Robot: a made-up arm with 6 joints.
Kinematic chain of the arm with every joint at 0, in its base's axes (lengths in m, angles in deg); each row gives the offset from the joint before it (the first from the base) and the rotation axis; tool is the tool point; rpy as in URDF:
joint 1: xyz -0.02 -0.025 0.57 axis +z
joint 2: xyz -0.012 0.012 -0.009 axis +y
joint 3: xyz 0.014 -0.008 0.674 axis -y
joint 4: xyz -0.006 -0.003 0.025 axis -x
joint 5: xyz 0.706 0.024 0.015 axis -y
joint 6: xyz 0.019 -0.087 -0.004 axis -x
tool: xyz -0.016 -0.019 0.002 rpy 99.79 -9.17 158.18
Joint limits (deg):
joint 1: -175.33..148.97
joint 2: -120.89..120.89
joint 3: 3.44..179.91
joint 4: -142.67..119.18
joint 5: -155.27..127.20
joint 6: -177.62..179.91
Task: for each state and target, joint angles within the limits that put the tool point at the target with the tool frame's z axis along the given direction. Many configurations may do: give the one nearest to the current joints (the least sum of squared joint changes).
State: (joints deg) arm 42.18 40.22 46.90 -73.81 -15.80 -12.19
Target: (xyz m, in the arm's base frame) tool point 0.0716 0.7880 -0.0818 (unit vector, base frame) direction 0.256 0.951 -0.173
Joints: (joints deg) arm 84.07 85.45 12.89 -85.52 -21.70 -33.94
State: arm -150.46 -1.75 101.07 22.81 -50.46 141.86
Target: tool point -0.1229 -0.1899 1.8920 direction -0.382 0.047 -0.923
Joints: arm -109.18 22.55 112.91 32.11 -94.86 96.96
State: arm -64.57 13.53 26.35 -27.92 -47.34 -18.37
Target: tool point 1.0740 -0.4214 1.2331 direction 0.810 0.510 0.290
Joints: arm -16.19 52.15 72.96 -0.62 -57.67 -50.68
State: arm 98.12 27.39 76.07 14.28 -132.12 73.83
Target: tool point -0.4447 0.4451 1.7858 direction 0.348 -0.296 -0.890
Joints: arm 137.47 31.81 95.31 14.25 -110.35 80.90
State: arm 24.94 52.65 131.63 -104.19 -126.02 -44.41
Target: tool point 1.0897 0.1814 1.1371 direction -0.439 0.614 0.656
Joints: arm 11.73 82.15 132.95 -89.93 -128.68 -56.38
